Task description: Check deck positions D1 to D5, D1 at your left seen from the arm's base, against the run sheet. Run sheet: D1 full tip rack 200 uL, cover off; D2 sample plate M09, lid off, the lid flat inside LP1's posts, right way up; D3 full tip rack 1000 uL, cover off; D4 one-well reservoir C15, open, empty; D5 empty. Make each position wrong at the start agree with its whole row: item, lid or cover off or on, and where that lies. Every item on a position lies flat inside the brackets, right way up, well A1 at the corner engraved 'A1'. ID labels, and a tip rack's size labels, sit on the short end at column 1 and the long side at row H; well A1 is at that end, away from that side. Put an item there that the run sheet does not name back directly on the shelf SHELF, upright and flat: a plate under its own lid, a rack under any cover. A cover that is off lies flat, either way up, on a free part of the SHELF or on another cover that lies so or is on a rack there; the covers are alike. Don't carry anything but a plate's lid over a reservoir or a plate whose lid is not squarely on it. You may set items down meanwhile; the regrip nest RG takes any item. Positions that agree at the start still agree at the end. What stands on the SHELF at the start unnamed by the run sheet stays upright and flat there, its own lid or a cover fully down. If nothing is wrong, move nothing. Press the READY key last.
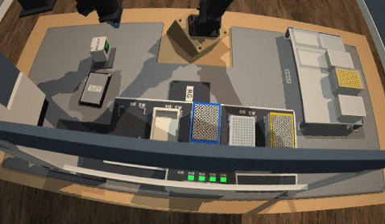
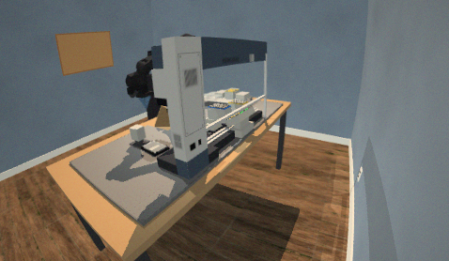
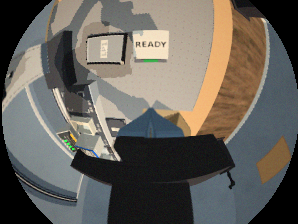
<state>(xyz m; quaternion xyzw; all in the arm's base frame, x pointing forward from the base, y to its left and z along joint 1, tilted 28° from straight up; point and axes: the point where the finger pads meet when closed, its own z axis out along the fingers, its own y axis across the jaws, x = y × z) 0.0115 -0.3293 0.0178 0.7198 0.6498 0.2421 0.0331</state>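
The ready key lies 120 mm below my hand and 70 mm to the right of it. The rest, counted from my hand: blue-framed tip rack (340 mm ahead, 280 mm to the left, 80 mm below); then flat lid (180 mm below, 140 mm ahead, 120 mm to the right); then regrip nest (250 mm to the left, 190 mm below, 190 mm ahead).
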